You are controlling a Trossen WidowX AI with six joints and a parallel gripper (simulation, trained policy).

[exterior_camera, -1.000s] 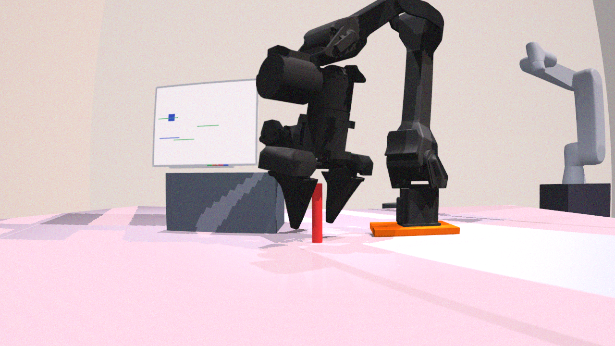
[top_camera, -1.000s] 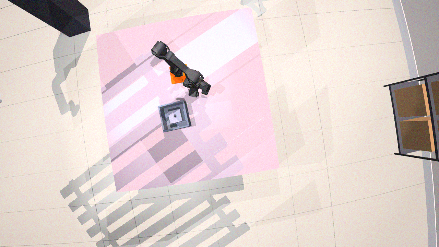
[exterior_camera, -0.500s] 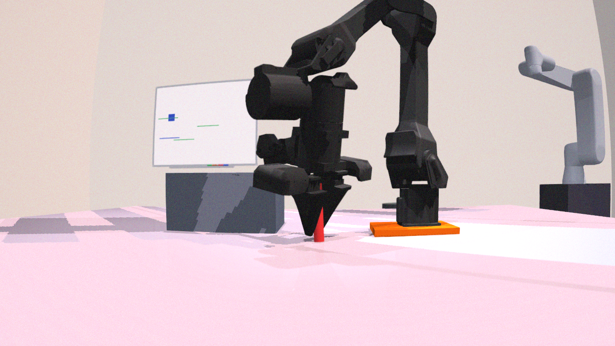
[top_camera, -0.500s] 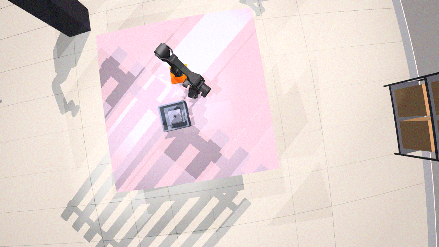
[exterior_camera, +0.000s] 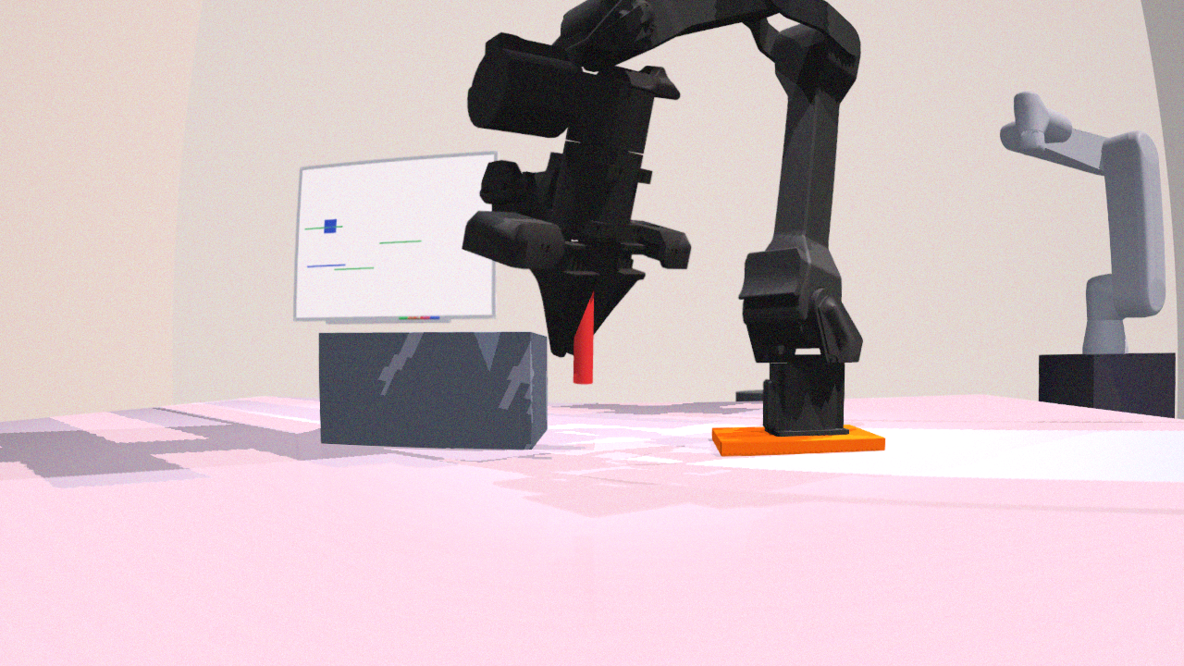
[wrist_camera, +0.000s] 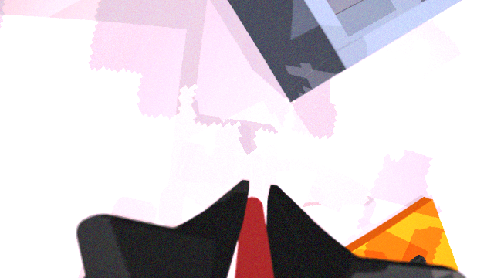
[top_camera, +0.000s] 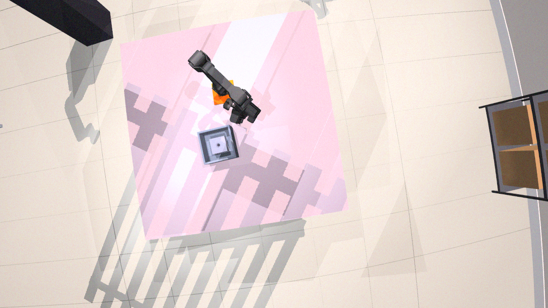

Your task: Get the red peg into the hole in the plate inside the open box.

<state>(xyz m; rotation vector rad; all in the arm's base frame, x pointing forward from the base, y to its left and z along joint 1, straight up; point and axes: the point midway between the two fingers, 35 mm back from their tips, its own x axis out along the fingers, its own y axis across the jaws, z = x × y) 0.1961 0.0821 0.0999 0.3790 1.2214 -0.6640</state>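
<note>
The plate is 13 cm ahead of my gripper tip, 16 cm to the right of it and 3 cm below it. Round my gripper tip: red peg: 1 cm behind, 1 cm to the left, 2 cm above; grey box: 13 cm ahead, 16 cm to the right, 5 cm below.
</note>
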